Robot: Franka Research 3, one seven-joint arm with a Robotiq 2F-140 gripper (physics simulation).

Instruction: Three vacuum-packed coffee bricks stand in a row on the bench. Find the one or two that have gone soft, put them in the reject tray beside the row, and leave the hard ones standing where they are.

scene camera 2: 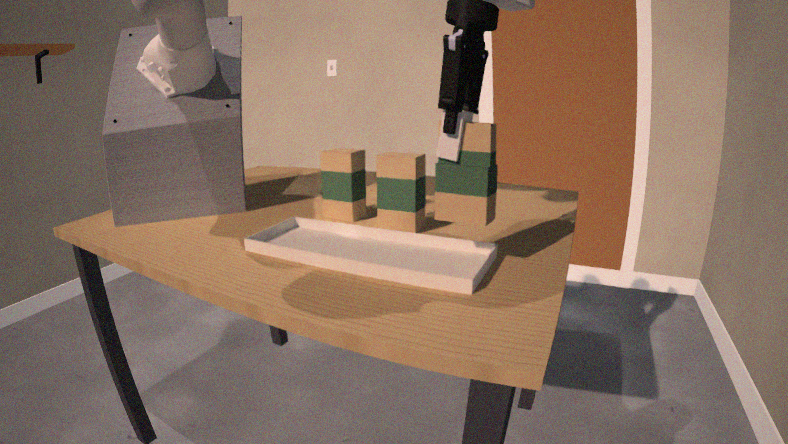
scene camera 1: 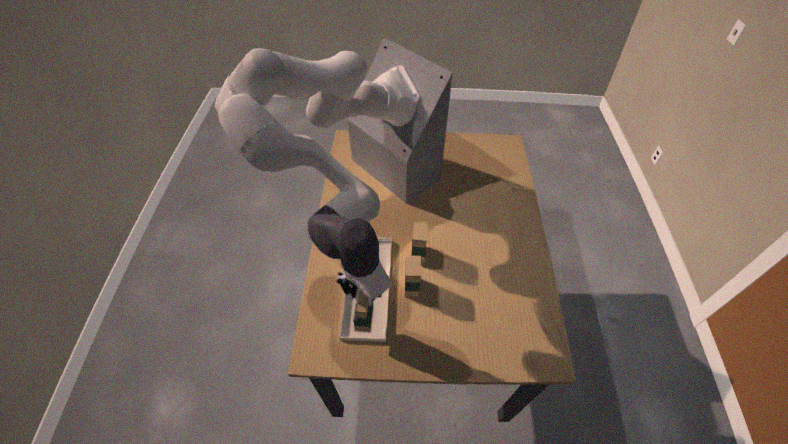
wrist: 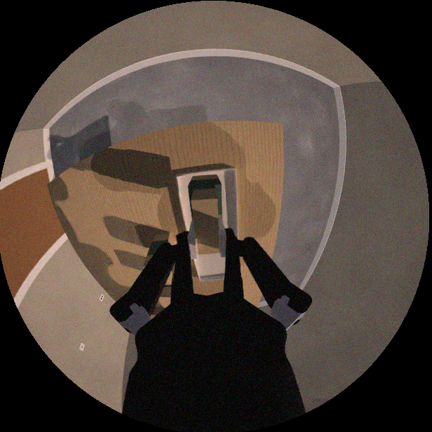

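Observation:
My gripper [scene camera 1: 365,303] [scene camera 2: 454,146] [wrist: 207,223] is shut on a tan coffee brick with a green band [scene camera 1: 362,318] [scene camera 2: 465,182] [wrist: 206,227]. I hold it upright, above one end of the white reject tray [scene camera 1: 380,325] [scene camera 2: 358,264] [wrist: 231,187], with its bottom clear of the tray. Its upper part, at the fingers, looks narrower than the part below. The middle brick [scene camera 1: 412,283] [scene camera 2: 400,193] and the brick nearest the robot base [scene camera 1: 419,248] [scene camera 2: 342,185] stand upright on the bench beside the tray. In the wrist view my fingers partly hide these two.
The grey robot base block [scene camera 1: 386,159] [scene camera 2: 176,170] stands at the far end of the wooden bench [scene camera 1: 485,352] [scene camera 2: 413,336] [wrist: 257,150]. The two standing bricks are beside the tray's long side, with a narrow gap between them. The tray has low walls.

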